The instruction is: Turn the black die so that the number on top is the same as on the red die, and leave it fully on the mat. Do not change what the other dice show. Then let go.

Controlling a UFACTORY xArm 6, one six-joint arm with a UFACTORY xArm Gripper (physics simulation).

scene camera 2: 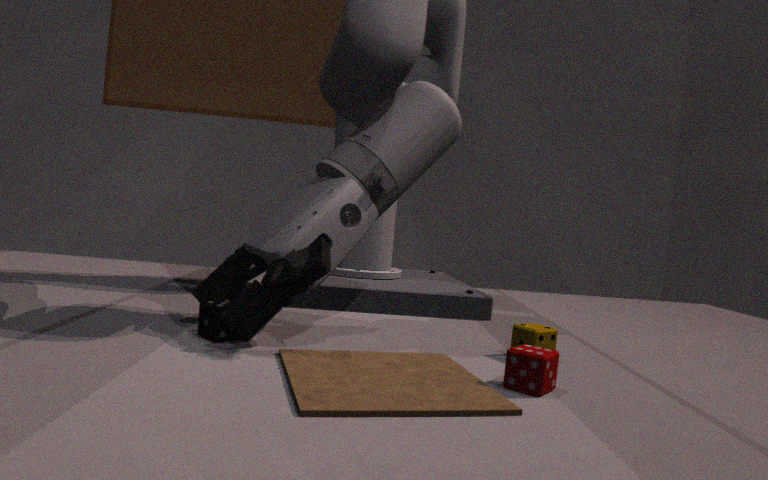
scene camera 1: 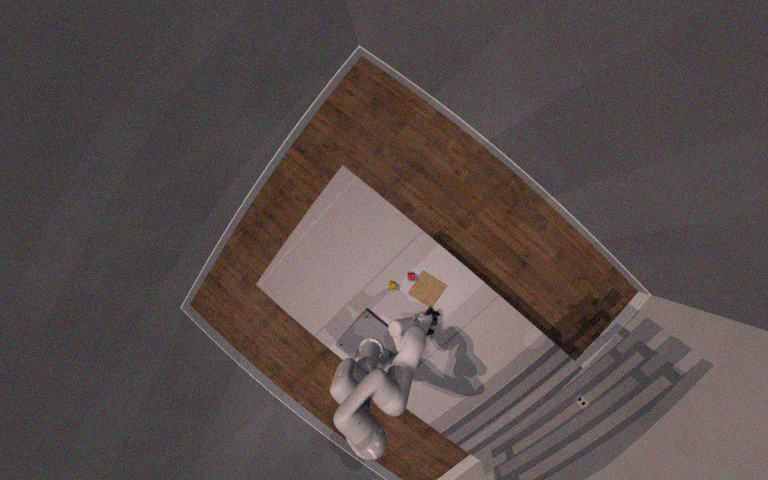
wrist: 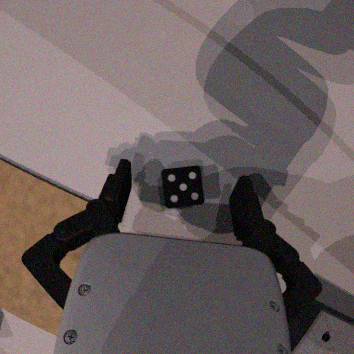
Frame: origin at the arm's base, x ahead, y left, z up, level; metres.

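Where they show: gripper, between the fingertips: (scene camera 2: 216, 316) (scene camera 1: 434, 321) (wrist: 183, 179); arm's base, origin of its link: (scene camera 2: 356, 273) (scene camera 1: 371, 348).
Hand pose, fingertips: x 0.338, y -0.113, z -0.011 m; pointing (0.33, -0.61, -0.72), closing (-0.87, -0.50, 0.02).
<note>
Things, the pixels of their top centre, and the offset from my fingertips.
- black die, centre of its top: (wrist: 182, 186) (scene camera 2: 223, 303) 0.002 m back, 0.005 m left, 0.012 m up
- tan mat, centre of its top: (scene camera 2: 386, 376) (wrist: 16, 248) (scene camera 1: 427, 289) 0.083 m ahead, 0.144 m left, 0.014 m down
- red die, centre of its top: (scene camera 2: 533, 349) (scene camera 1: 411, 276) 0.075 m ahead, 0.250 m left, 0.012 m up
- yellow die, centre of its top: (scene camera 2: 535, 326) (scene camera 1: 392, 286) 0.023 m back, 0.280 m left, 0.012 m up
The black die (scene camera 2: 210, 327) (wrist: 183, 187) is on the table off the mat, between the spread fingers; the face toward the wrist camera reads five. In scene camera 1 it cannot be told from the dark fingers. My gripper (scene camera 1: 432, 321) (scene camera 2: 222, 315) (wrist: 183, 179) is open and low at the die, tilted in scene camera 2, with gaps on both sides of the die in the wrist view. The tan mat (scene camera 1: 427, 288) (scene camera 2: 396, 384) (wrist: 40, 215) lies beside it. The red die (scene camera 1: 411, 276) (scene camera 2: 530, 372) stands beside the mat; its top looks like six, its broad front side five.
The yellow die (scene camera 1: 392, 285) (scene camera 2: 533, 336) stands close behind the red die in scene camera 2. The grey base plate (scene camera 1: 357, 331) (scene camera 2: 441, 305) under the arm lies behind the gripper. The arm's shadow falls across the table around the black die.
</note>
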